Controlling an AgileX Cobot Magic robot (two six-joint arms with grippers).
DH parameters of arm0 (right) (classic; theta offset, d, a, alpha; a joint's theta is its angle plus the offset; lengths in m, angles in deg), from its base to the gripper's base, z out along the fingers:
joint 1: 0 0.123 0 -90
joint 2: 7.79 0 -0.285 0
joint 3: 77.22 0 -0.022 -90
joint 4: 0 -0.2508 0 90
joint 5: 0 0 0.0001 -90
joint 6: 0 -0.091 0 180
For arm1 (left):
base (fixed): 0 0 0 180
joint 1: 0 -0.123 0 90
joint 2: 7.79 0 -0.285 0
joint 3: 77.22 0 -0.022 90
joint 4: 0 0.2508 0 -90
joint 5: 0 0 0.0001 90
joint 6: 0 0.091 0 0
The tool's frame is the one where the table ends.
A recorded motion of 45 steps. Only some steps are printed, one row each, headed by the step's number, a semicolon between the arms.
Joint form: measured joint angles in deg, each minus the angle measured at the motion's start. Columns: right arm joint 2, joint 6, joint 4, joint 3, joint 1, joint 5; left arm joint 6, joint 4, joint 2, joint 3, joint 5, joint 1.
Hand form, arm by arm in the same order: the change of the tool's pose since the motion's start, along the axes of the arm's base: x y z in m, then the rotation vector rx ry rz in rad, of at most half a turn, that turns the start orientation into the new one. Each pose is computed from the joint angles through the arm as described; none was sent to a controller.
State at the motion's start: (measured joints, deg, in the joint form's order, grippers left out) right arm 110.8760 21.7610 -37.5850 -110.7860 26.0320 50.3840; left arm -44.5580 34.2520 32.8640 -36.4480 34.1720 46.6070
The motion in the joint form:
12: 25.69 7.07 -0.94 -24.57 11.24 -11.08; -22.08 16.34 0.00 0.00 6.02 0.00
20: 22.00 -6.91 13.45 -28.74 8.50 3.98; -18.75 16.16 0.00 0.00 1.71 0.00
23: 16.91 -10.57 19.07 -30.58 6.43 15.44; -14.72 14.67 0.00 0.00 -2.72 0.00
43: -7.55 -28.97 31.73 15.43 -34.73 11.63; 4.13 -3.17 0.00 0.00 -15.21 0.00
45: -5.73 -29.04 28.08 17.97 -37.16 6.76; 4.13 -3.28 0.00 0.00 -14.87 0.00
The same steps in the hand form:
12: 0.0357 0.1291 -0.0788 0.0405 -0.1940 0.1399; 0.0076 0.0161 0.0041 -0.0990 -0.0121 0.2348
20: 0.0340 0.0890 -0.0456 -0.1272 -0.0844 0.0790; 0.0071 0.0105 0.0080 -0.0830 -0.0640 0.1585
23: 0.0201 0.0530 -0.0056 -0.2318 -0.0449 0.0526; 0.0056 0.0044 0.0113 -0.0732 -0.1082 0.0778
43: 0.0063 -0.2860 -0.0503 -0.3371 0.4453 -0.9140; -0.0042 -0.0152 0.0183 -0.1256 -0.1669 -0.1671
45: 0.0137 -0.2999 -0.0718 -0.2608 0.4670 -0.9598; -0.0041 -0.0150 0.0178 -0.1237 -0.1617 -0.1642

